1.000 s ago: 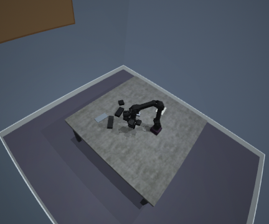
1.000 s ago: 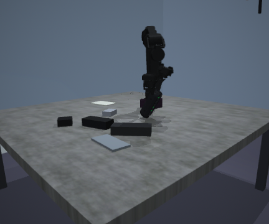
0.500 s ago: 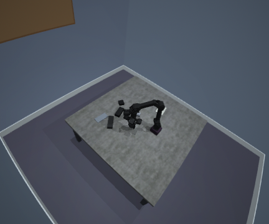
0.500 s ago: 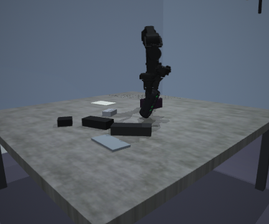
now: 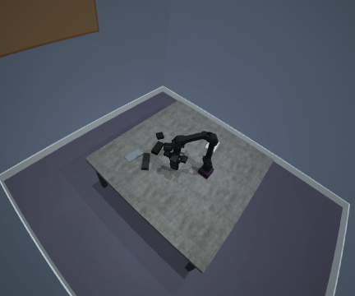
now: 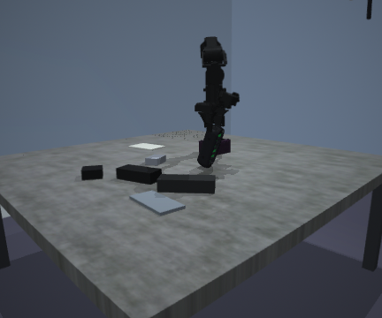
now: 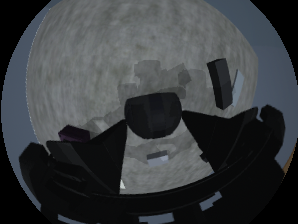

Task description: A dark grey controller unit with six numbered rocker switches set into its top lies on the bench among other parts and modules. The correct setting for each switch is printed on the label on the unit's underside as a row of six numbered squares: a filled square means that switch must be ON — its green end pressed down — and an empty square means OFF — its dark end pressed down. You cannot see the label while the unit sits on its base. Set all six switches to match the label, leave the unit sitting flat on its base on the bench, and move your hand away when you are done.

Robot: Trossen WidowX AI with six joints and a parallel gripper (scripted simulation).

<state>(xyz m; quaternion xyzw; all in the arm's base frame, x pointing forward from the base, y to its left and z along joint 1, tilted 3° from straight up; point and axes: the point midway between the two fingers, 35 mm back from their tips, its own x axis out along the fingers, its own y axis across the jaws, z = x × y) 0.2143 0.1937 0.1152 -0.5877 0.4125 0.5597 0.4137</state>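
My gripper tip is now 9 cm short of the grey block, 22 cm to the left of it and 12 cm above it. From my gripper tip the other things lie so: white sheet 9 cm behind, 52 cm to the right, 13 cm below; then flat grey plate 36 cm ahead, 12 cm to the left, 13 cm below; then black cube 35 cm ahead, 22 cm to the right, 12 cm below.
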